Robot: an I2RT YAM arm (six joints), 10 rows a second.
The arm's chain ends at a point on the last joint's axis. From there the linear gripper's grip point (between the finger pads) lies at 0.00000 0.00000 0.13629 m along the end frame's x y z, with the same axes.
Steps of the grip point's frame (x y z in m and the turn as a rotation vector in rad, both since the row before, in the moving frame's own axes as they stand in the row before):
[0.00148, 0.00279, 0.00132, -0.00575, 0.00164, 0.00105]
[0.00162, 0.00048, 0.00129, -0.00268, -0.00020, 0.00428]
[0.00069, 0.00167, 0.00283, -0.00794, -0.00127, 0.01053]
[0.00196, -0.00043, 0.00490, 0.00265, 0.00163, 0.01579]
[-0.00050, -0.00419, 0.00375, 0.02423, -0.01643, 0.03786]
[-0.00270, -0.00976, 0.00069, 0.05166, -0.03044, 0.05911]
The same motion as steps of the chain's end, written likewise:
[0.00126, 0.00201, 0.00132, -0.00575, 0.00164, 0.00105]
[0.00165, 0.00011, 0.00129, -0.00268, -0.00020, 0.00428]
[0.00087, 0.00059, 0.00283, -0.00794, -0.00127, 0.01053]
[0.00174, -0.00007, 0.00490, 0.00265, 0.00163, 0.01579]
[0.00168, -0.00085, 0.00381, 0.02423, -0.01643, 0.03786]
[0.00124, -0.00261, 0.00093, 0.05166, -0.03044, 0.05911]

